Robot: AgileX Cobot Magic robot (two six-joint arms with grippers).
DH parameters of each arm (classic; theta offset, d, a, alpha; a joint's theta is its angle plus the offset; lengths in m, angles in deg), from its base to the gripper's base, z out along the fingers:
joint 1: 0 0.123 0 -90
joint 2: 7.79 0 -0.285 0
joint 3: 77.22 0 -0.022 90
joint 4: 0 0.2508 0 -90
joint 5: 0 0 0.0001 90
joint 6: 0 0.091 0 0
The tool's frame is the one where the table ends.
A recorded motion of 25 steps. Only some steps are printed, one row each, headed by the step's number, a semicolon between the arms.
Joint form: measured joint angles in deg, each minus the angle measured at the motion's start. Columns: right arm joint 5, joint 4, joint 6, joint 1, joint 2, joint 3; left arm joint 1, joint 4, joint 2, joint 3, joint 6, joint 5.
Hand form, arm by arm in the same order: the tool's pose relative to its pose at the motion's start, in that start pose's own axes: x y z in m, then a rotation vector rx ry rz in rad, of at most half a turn. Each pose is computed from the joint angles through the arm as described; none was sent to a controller.
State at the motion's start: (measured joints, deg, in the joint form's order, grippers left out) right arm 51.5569 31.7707 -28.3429 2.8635 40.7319 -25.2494; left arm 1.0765 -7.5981 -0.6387 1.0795 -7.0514 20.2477
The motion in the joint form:
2: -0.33 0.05 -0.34 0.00 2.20 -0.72; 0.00 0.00 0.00 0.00 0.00 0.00
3: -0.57 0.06 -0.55 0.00 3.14 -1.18; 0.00 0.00 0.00 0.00 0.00 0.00
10: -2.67 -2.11 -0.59 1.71 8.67 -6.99; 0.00 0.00 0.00 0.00 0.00 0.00
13: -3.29 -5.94 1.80 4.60 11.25 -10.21; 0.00 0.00 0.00 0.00 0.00 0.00
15: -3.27 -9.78 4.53 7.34 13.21 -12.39; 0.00 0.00 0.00 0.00 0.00 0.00
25: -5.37 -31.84 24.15 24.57 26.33 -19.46; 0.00 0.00 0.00 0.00 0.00 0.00
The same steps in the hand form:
2: -0.0049 -0.0022 0.0032 -0.0009 0.0180 0.0052; 0.0000 0.0000 0.0000 0.0000 0.0000 0.0000
3: -0.0078 -0.0032 0.0042 0.0000 0.0218 0.0051; 0.0000 0.0000 0.0000 0.0000 0.0000 0.0000
10: -0.0376 -0.0056 0.0032 0.0262 0.0070 -0.0454; 0.0000 0.0000 0.0000 0.0000 0.0000 0.0000
13: -0.0515 -0.0035 0.0036 0.0478 0.0210 -0.0914; 0.0000 0.0000 0.0000 0.0000 0.0000 0.0000
15: -0.0598 -0.0008 0.0054 0.0668 0.0470 -0.1273; 0.0000 0.0000 0.0000 0.0000 0.0000 0.0000
25: -0.0873 0.0230 0.0477 0.1899 0.2008 -0.2902; 0.0000 0.0000 0.0000 0.0000 0.0000 0.0000

